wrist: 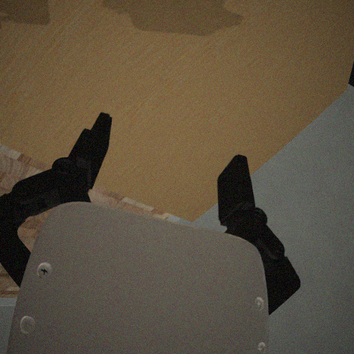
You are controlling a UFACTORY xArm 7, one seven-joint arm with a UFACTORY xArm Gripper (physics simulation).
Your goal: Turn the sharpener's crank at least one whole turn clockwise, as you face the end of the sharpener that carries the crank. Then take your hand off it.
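My gripper [170, 148] is open, with its two black fingers spread wide and nothing between them. It is above the corner of a tan wooden table top [165, 90]. The sharpener and its crank do not show in the wrist view, so I cannot tell where they are relative to the gripper or how the crank stands. The grey gripper housing fills the lower middle of the view and hides what is behind it.
Dark shadows [185, 17] fall on the table top at the upper edge of the view. A grey-blue surface [310, 185] lies beyond the table's edge at the right. A patterned wood-block surface [15, 167] shows at the left. A black thing is cut off at the upper right edge.
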